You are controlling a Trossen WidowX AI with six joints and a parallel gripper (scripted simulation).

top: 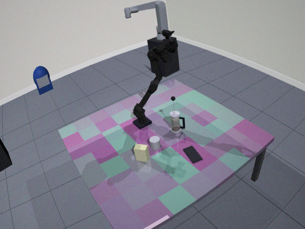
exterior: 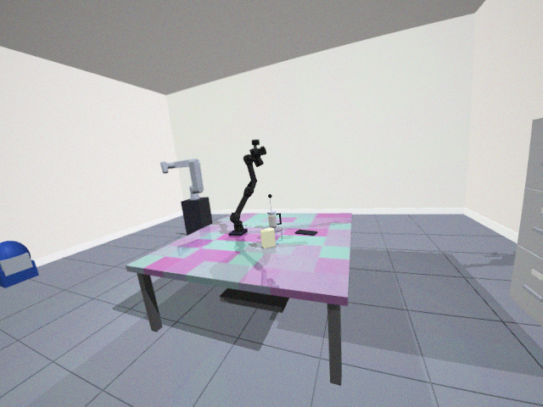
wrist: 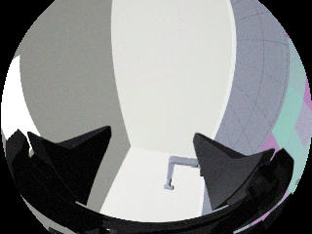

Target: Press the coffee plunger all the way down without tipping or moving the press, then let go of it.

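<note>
Now: gripper tip 53 cm above the glass coffee press, 19 cm to the left of it and 14 cm short of it. Round my gripper tip: pale yellow box (61 cm below, 57 cm to the right, 17 cm ahead).
</note>
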